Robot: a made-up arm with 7 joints. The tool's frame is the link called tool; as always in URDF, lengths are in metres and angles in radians. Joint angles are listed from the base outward. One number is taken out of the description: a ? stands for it. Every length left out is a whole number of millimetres.
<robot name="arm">
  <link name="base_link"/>
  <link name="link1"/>
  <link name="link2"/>
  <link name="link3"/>
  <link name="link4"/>
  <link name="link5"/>
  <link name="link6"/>
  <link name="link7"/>
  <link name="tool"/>
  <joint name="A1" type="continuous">
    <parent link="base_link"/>
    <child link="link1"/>
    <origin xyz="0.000 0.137 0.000"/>
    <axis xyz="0 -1 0"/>
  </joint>
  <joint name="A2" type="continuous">
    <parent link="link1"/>
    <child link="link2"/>
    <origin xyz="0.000 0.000 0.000"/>
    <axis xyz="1 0 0"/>
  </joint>
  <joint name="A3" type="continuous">
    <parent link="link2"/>
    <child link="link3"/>
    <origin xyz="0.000 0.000 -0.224"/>
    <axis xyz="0 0 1"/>
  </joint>
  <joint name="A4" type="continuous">
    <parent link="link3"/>
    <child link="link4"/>
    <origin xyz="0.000 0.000 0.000"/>
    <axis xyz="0 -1 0"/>
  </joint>
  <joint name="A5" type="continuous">
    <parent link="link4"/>
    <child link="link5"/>
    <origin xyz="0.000 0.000 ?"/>
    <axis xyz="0 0 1"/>
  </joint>
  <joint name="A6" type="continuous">
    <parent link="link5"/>
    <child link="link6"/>
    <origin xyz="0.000 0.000 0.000"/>
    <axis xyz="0 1 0"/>
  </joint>
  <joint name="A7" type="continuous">
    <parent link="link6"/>
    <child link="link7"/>
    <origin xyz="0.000 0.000 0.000"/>
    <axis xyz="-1 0 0"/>
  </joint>
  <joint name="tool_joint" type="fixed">
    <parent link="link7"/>
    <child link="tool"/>
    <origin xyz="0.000 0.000 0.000"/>
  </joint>
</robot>
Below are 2 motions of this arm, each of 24 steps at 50 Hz.
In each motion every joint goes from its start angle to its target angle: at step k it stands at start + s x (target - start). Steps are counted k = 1, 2, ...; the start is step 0. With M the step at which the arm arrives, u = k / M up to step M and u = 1 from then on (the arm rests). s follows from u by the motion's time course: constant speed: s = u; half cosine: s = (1 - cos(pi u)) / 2; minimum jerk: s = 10 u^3 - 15 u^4 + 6 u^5.
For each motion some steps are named. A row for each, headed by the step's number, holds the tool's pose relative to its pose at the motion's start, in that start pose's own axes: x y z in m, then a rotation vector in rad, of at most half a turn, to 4 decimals.
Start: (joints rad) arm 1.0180 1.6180 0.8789 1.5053 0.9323 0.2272 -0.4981
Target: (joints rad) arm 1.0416 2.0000 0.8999 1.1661 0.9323 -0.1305 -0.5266
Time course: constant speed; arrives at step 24
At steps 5, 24:
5: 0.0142 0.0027 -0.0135 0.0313 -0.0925 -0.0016
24: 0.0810 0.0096 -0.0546 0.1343 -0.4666 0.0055

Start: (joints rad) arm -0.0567 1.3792 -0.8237 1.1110 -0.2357 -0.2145 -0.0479
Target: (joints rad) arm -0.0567 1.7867 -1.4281 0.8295 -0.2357 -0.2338 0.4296
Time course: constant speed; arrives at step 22
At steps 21, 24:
21: -0.1134 -0.0095 0.1414 -1.0435 0.5623 -0.2578
24: -0.1176 -0.0075 0.1504 -1.0914 0.5959 -0.2624

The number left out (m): -0.205
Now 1 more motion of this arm.
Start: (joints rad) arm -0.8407 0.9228 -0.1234 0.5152 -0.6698 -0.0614 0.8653
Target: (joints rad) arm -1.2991 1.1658 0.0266 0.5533 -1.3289 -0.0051 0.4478
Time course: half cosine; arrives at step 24
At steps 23, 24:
23: -0.1015 -0.0242 0.0396 0.2089 0.7753 -0.6365
24: -0.1018 -0.0242 0.0399 0.2096 0.7778 -0.6403

